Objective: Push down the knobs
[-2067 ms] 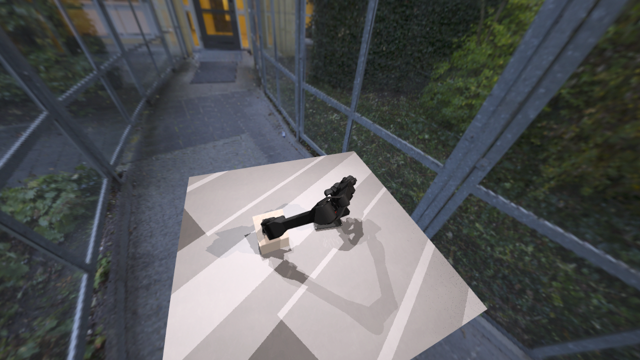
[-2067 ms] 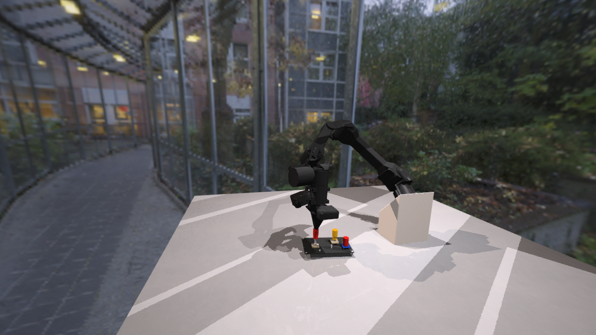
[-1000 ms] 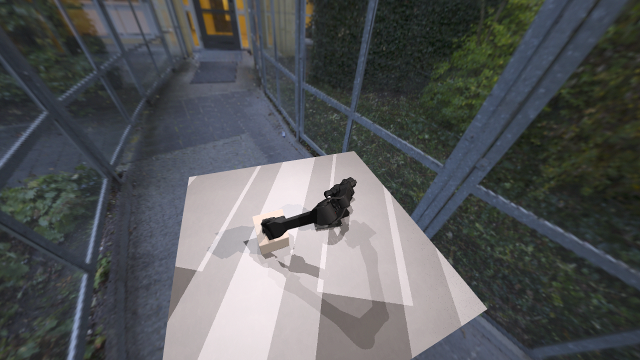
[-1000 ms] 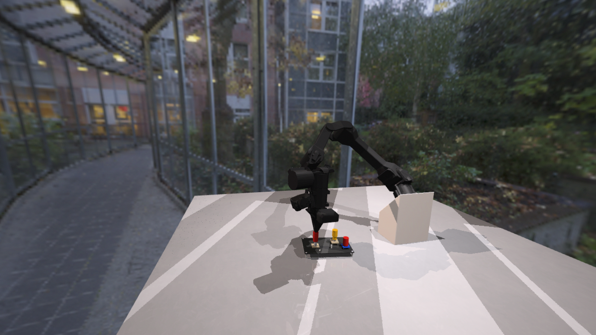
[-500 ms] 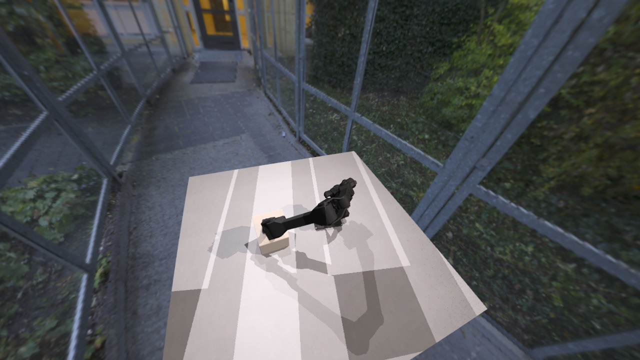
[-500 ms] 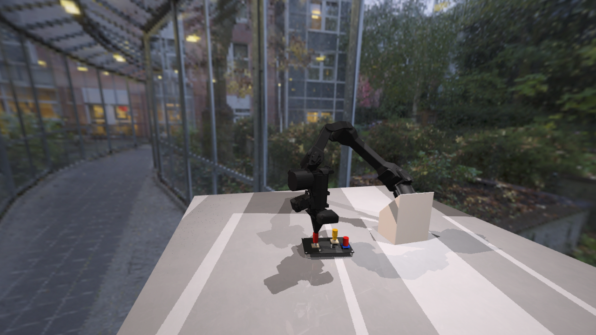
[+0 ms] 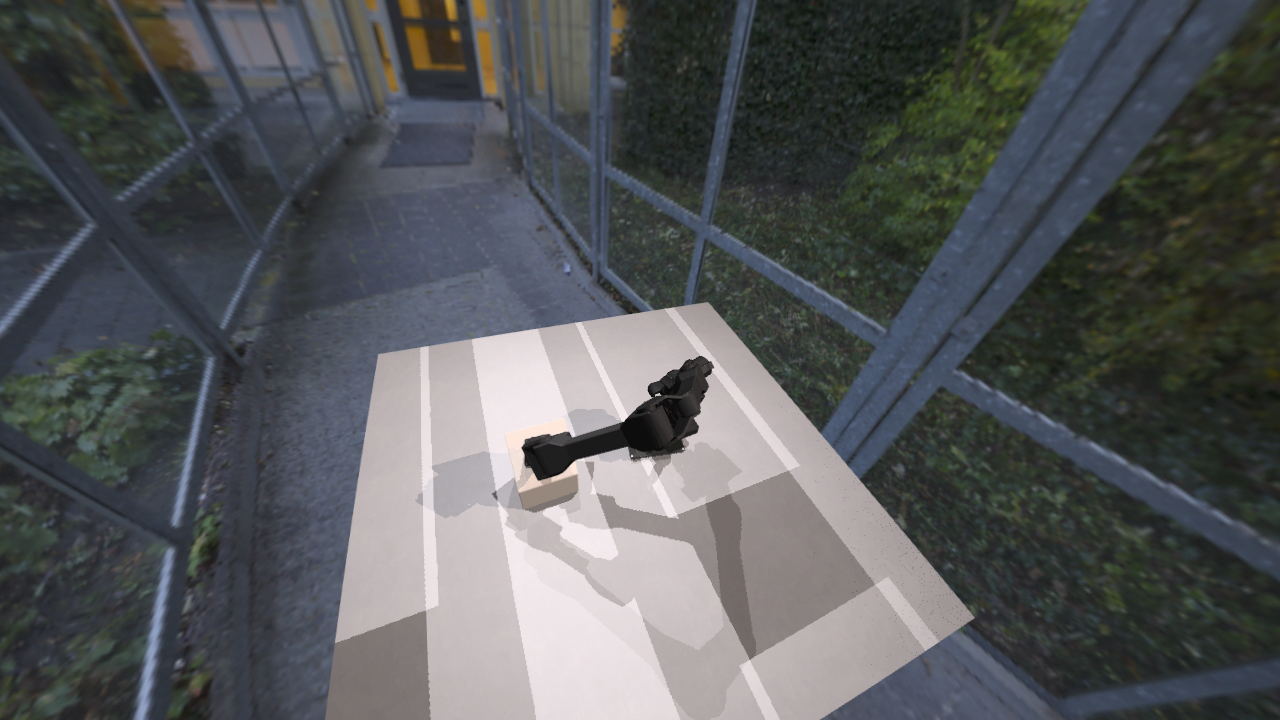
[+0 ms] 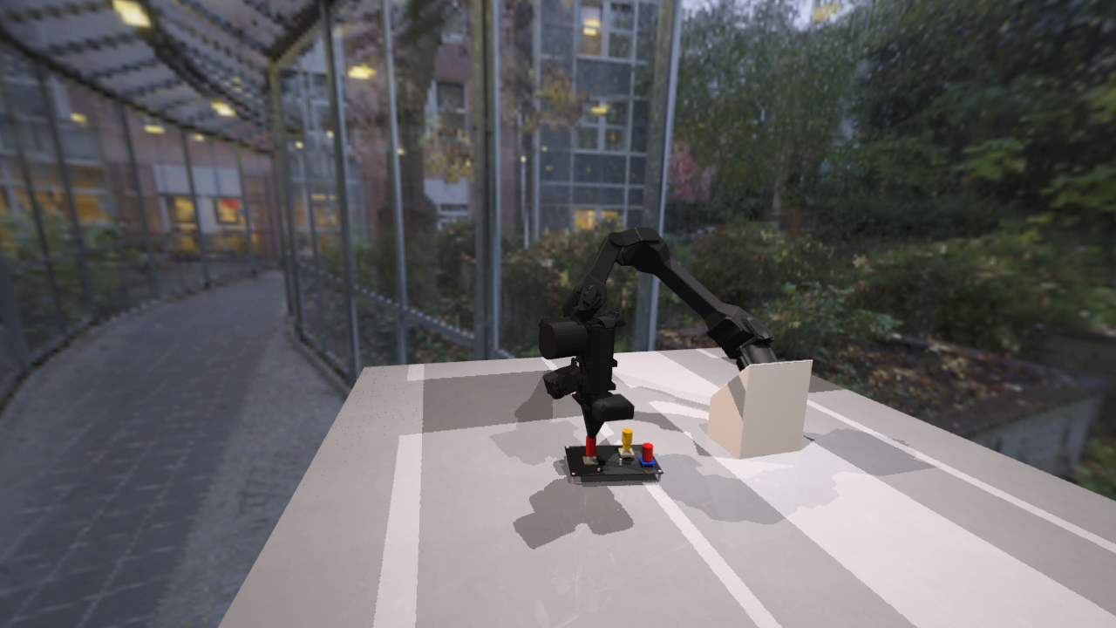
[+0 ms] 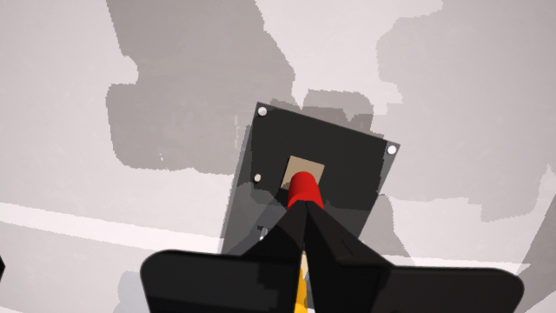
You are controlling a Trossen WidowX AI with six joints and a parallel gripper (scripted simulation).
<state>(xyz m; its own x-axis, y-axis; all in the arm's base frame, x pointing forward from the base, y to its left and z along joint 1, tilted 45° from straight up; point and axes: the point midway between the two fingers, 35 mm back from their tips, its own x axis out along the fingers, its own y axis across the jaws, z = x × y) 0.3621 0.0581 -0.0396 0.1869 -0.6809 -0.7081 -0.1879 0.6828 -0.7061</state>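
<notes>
Right now my gripper tip is 2 cm above the red knob. Also, from my gripper tip: yellow knob 7 cm behind, 2 cm below, 1 cm to the right.
</notes>
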